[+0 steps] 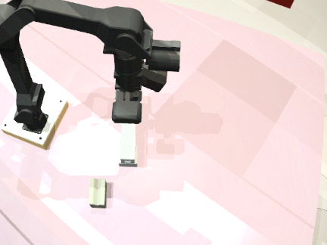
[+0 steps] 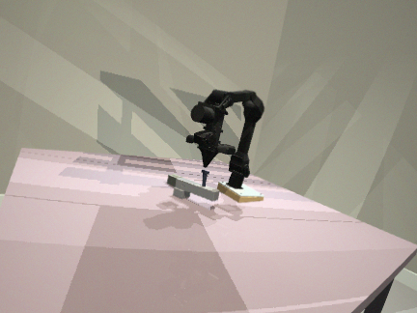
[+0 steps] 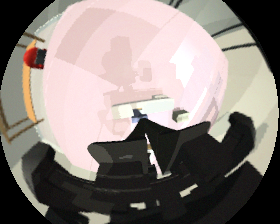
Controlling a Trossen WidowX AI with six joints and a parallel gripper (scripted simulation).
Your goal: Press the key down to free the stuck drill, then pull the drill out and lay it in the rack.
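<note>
Right now the dark blue key is 40 mm below my gripper tip. Also, from my gripper tip: housing block (30 mm to the right, 100 mm below).
</note>
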